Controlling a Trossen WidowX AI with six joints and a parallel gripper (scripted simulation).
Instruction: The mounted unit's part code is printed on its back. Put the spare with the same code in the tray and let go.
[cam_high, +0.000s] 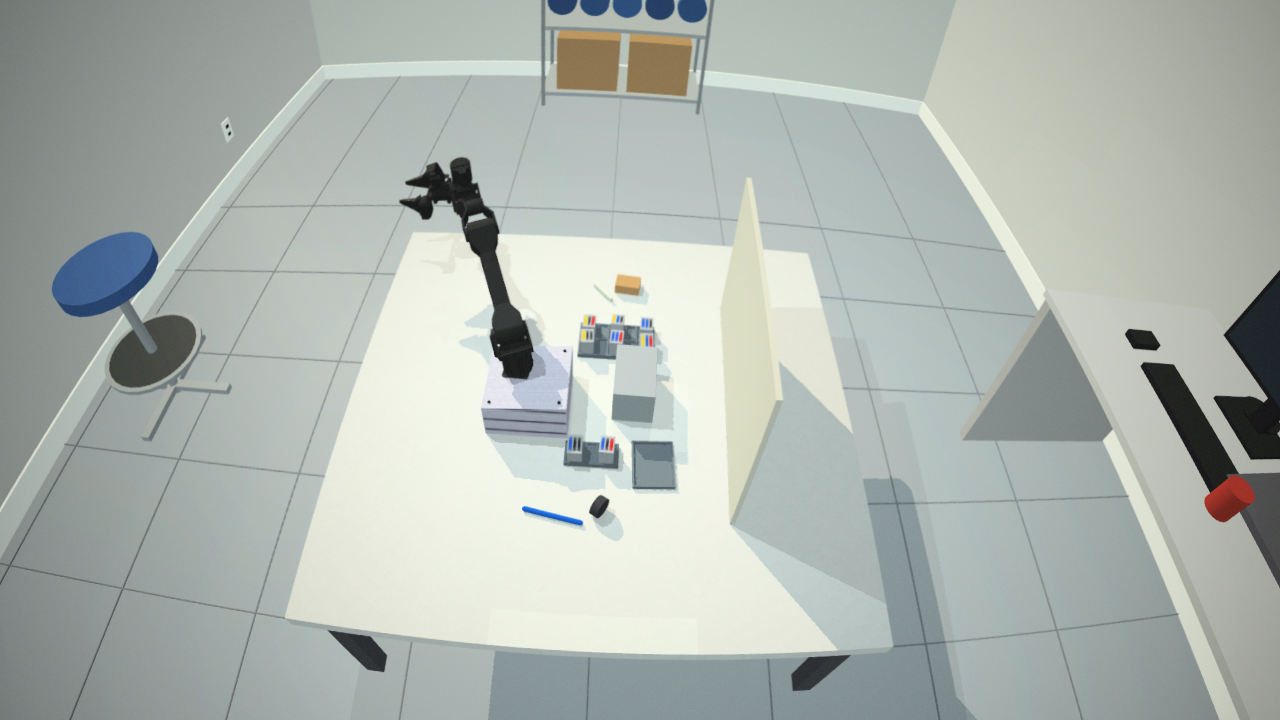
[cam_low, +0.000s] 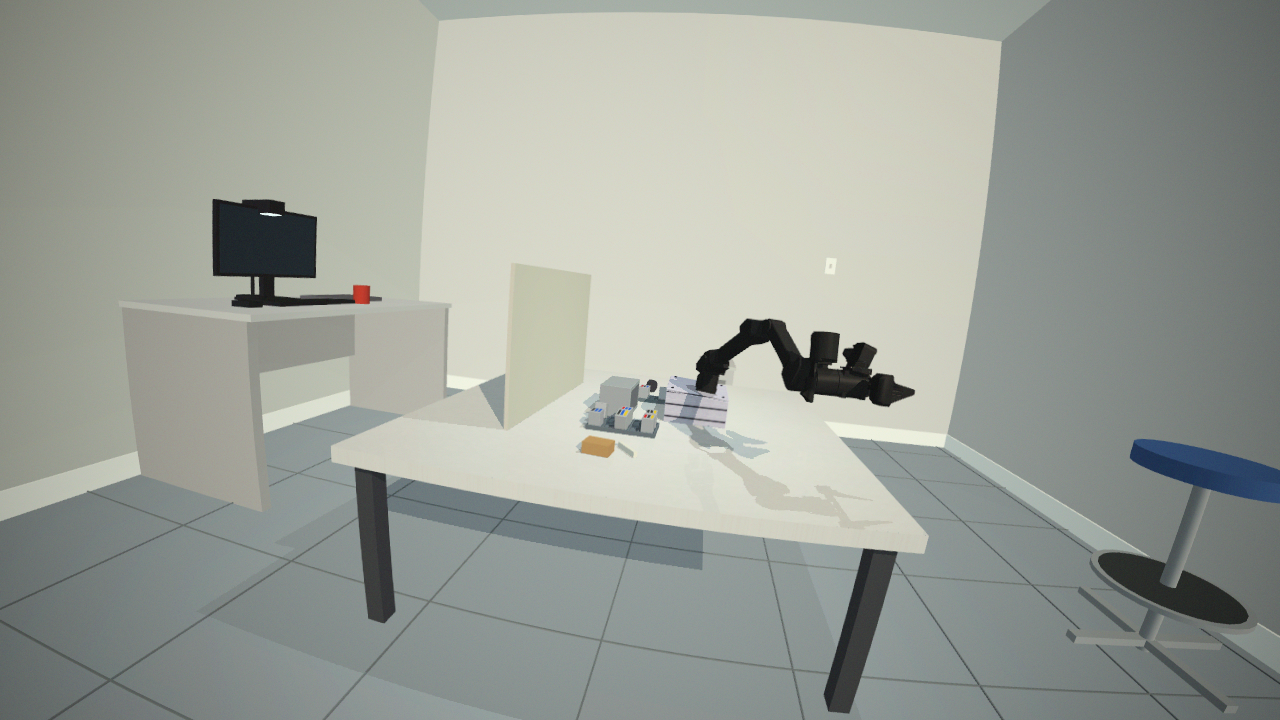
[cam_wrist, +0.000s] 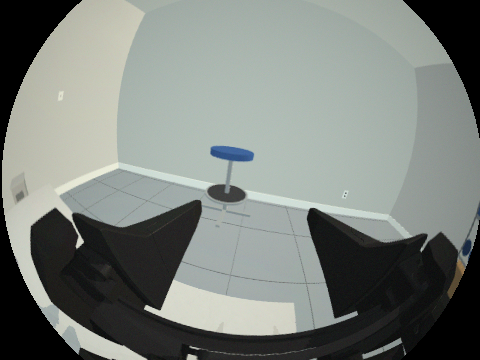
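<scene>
Now: the spare 670 mm ahead of my gripper tip, 210 mm below it and 200 mm to the right of it. Round my gripper tip: rack (670 mm ahead, 600 mm to the right, 250 mm below); brown block (670 mm ahead, 240 mm below, 10 mm to the right); grey mounted unit (740 mm ahead, 400 mm to the right, 210 mm below).
</scene>
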